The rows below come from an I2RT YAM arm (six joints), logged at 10 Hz.
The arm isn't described. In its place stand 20 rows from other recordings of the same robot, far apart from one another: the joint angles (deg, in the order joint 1, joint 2, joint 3, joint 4, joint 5, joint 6), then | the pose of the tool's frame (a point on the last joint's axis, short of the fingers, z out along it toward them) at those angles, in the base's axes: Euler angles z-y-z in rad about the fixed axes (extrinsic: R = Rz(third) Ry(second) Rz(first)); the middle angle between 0 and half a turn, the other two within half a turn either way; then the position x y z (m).
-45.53, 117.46, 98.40, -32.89, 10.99, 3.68 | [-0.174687 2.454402 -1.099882 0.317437 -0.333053 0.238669]
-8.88, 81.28, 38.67, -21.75, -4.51, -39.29 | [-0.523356 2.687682 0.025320 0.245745 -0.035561 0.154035]
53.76, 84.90, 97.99, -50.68, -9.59, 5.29 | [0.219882 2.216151 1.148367 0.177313 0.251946 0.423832]
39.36, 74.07, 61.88, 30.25, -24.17, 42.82 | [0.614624 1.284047 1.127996 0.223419 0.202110 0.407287]
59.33, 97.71, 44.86, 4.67, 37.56, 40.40 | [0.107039 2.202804 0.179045 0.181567 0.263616 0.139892]
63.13, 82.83, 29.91, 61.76, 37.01, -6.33 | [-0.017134 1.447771 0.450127 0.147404 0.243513 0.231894]
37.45, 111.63, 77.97, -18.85, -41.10, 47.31 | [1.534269 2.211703 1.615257 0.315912 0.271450 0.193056]
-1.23, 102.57, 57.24, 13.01, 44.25, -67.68 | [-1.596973 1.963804 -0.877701 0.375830 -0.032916 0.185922]
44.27, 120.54, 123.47, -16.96, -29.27, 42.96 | [0.871366 1.783883 1.296533 0.344218 0.359865 0.387854]
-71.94, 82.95, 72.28, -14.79, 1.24, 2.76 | [0.037868 2.015046 -1.279559 0.104182 -0.321984 0.341995]
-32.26, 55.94, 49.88, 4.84, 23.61, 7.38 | [0.120276 1.590307 -0.975199 0.185789 -0.134130 0.363743]
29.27, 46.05, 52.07, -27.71, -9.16, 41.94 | [0.795225 1.944291 0.682682 0.150365 0.090774 0.348592]
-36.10, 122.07, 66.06, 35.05, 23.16, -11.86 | [-0.356530 1.905922 -1.059622 0.352562 -0.274421 0.129441]
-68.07, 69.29, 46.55, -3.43, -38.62, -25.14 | [-0.141170 1.922590 -0.460723 0.120391 -0.239534 0.276170]
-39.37, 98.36, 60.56, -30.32, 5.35, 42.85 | [0.519741 2.749010 -0.933330 0.252644 -0.211597 0.170383]
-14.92, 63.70, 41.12, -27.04, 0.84, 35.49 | [0.602181 2.436702 -0.283031 0.215626 -0.057994 0.228015]
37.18, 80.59, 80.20, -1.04, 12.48, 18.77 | [0.322204 1.595165 0.431031 0.268340 0.193878 0.429565]
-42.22, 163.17, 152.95, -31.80, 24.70, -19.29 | [-0.696771 2.224520 -1.291235 0.436903 -0.416524 0.134331]
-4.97, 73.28, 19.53, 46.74, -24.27, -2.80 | [0.001630 1.682283 0.339667 0.243317 -0.006471 0.191248]
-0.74, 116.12, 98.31, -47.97, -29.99, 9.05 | [0.995963 2.481401 0.939913 0.431037 0.012229 0.237123]
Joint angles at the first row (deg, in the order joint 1, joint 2, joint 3, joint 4, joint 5, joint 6):
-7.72, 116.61, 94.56, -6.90, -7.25, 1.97
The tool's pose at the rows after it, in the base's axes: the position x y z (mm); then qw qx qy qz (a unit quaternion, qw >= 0):
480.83, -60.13, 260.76, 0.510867, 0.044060, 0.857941, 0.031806
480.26, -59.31, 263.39, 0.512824, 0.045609, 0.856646, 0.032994
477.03, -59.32, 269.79, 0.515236, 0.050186, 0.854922, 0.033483
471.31, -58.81, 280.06, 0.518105, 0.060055, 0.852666, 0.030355
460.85, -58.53, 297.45, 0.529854, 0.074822, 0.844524, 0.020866
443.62, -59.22, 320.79, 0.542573, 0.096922, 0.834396, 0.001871
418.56, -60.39, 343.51, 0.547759, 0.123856, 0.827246, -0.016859
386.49, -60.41, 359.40, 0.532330, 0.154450, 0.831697, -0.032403
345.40, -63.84, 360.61, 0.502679, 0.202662, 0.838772, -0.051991
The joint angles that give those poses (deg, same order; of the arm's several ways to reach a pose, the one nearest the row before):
-7.66, 116.79, 94.83, -6.72, -7.28, 2.54
-7.57, 116.51, 94.92, -6.81, -7.23, 2.84
-7.61, 115.54, 94.83, -7.35, -7.04, 3.34
-7.57, 113.90, 94.66, -8.41, -6.11, 4.19
-7.57, 110.94, 93.86, -8.96, -4.28, 5.23
-7.70, 106.60, 92.70, -10.38, -1.16, 6.30
-8.04, 101.06, 90.64, -13.13, 2.05, 7.65
-8.43, 94.79, 87.91, -18.76, 5.03, 9.45
-9.60, 87.15, 81.93, -24.44, 8.61, 12.55

